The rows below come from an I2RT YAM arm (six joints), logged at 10 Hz.
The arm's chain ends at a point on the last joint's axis. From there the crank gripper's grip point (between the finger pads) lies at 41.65 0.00 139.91 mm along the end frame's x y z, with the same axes.
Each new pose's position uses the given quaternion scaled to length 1; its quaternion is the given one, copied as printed.
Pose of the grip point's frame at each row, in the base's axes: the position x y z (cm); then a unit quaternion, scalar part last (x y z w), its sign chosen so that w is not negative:
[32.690 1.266 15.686 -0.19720 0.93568 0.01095 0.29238]
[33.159 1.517 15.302 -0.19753 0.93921 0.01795 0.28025]
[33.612 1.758 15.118 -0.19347 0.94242 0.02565 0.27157]
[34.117 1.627 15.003 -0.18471 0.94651 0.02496 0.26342]
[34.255 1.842 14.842 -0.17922 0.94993 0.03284 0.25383]
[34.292 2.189 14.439 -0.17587 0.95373 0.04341 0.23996]
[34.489 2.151 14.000 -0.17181 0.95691 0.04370 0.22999]
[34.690 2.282 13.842 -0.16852 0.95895 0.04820 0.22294]
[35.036 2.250 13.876 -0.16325 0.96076 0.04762 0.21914]
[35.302 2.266 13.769 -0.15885 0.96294 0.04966 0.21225]
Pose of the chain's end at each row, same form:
[28.224 0.876 29.578 -0.19720 0.93568 0.01095 0.29238]
[29.079 1.000 29.308 -0.19753 0.93921 0.01795 0.28025]
[29.828 1.072 29.200 -0.19347 0.94242 0.02565 0.27157]
[30.572 1.006 29.150 -0.18471 0.94651 0.02496 0.26342]
[31.033 1.045 29.058 -0.17922 0.94993 0.03284 0.25383]
[31.529 1.160 28.736 -0.17587 0.95373 0.04341 0.23996]
[32.019 1.161 28.353 -0.17181 0.95691 0.04370 0.22999]
[32.450 1.194 28.226 -0.16852 0.95895 0.04820 0.22294]
[32.905 1.188 28.278 -0.16325 0.96076 0.04762 0.21914]
[33.383 1.171 28.199 -0.15885 0.96294 0.04966 0.21225]

